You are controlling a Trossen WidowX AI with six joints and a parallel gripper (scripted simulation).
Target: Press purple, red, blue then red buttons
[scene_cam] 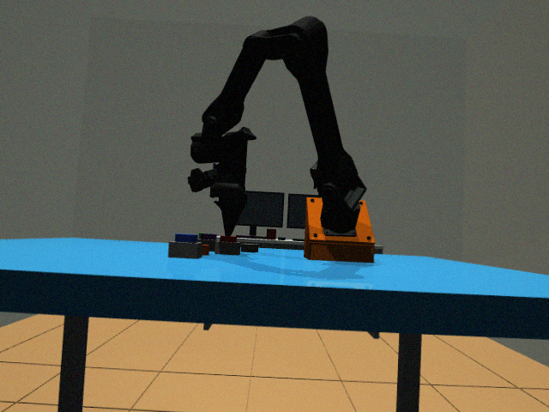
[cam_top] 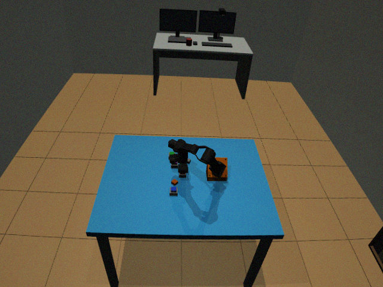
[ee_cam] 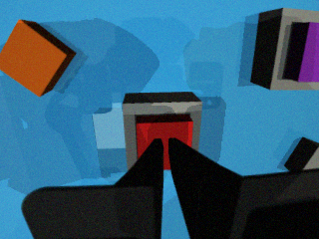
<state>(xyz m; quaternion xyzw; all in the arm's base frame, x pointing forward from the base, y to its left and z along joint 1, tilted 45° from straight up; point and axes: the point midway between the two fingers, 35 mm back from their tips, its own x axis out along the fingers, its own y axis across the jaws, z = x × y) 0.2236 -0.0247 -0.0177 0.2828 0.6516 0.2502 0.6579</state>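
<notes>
The red button is 10 mm below my gripper tip. From my gripper tip the other things lie so: purple button (50 mm ahead, 90 mm to the right); small grey block (50 mm behind, 140 mm to the right, 30 mm below); orange block (50 mm ahead, 70 mm to the left, 30 mm below).
</notes>
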